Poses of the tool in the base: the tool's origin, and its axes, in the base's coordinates. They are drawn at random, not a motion.
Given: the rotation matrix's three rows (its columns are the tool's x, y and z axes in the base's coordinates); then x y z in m. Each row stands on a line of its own.
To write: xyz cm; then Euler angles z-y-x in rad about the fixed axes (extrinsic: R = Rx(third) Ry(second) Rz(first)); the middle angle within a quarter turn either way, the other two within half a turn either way. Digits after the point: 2 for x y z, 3 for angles. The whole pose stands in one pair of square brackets.
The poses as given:
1:
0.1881 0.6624 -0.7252
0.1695 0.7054 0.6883
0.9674 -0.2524 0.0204
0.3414 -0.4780 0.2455
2:
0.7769 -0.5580 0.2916
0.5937 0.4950 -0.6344
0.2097 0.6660 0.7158
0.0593 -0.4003 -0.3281
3:
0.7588 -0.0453 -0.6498
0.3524 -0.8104 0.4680
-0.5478 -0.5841 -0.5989
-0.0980 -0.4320 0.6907
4:
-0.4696 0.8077 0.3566
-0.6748 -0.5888 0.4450
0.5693 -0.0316 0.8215
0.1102 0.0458 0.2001
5:
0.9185 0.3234 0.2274
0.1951 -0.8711 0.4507
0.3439 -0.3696 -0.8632
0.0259 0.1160 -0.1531
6:
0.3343 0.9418 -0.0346
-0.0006 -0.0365 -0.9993
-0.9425 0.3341 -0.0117
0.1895 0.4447 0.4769
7:
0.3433 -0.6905 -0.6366
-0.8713 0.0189 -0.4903
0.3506 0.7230 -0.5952
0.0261 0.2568 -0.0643
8:
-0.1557 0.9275 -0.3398
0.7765 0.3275 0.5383
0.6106 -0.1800 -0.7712
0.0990 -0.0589 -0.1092
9:
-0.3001 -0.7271 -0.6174
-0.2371 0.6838 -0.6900
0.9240 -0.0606 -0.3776
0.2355 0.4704 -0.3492
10:
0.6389 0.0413 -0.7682
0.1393 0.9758 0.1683
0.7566 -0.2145 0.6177
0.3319 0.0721 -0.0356
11:
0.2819 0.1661 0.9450
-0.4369 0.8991 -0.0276
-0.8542 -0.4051 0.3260
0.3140 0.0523 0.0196
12:
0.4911 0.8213 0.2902
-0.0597 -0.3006 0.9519
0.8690 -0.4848 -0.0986
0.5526 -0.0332 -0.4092
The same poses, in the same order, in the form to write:
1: [34.14 -47.80 24.55 -1.294 -0.811 -1.541]
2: [5.93 -40.03 -32.81 0.623 0.296 0.725]
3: [-9.80 -43.20 69.07 0.060 -0.707 -2.478]
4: [11.02 4.58 20.01 -2.097 0.365 -0.496]
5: [2.59 11.60 -15.31 -0.339 0.229 -2.660]
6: [18.95 44.47 47.69 -1.230 -0.035 1.582]
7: [2.61 25.68 -6.43 1.109 -0.690 2.453]
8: [9.90 -5.89 -10.92 -1.737 -0.347 -2.532]
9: [23.55 47.04 -34.92 1.962 -0.666 2.072]
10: [33.19 7.21 -3.56 -0.065 -0.876 -0.266]
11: [31.40 5.23 1.96 -0.532 1.237 0.085]
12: [55.26 -3.32 -40.92 -1.032 0.294 -1.674]
